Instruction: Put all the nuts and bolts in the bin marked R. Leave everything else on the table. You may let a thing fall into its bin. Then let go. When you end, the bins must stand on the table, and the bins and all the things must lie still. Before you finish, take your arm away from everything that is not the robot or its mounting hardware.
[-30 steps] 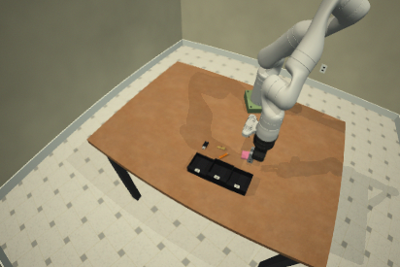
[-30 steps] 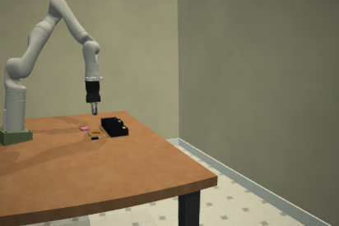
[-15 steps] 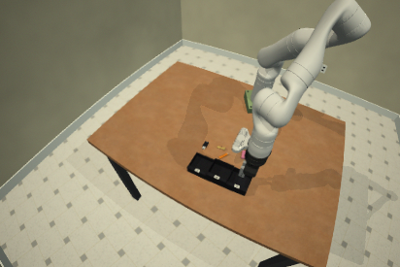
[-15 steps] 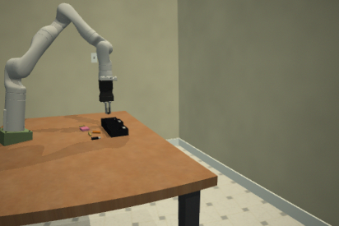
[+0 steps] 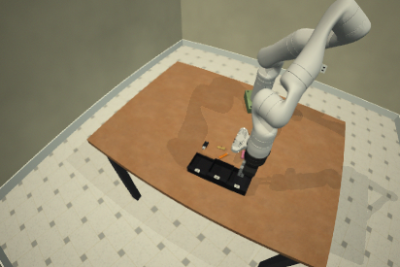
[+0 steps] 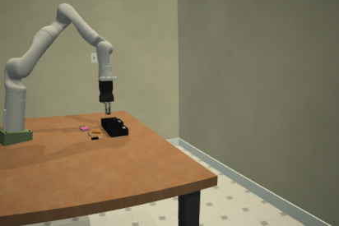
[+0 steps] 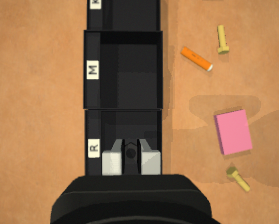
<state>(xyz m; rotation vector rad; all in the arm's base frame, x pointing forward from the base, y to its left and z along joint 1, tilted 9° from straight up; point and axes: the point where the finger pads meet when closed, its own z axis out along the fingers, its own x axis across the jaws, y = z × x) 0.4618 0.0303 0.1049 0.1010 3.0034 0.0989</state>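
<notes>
My gripper is now 10 cm to the left of the orange marker, 9 cm past it and 8 cm above it. The rest, counted from my hand: dark hex nut: 2 cm below; pink eraser: 13 cm behind, 8 cm below; black bin tray: 8 cm to the right, 6 cm below.
</notes>
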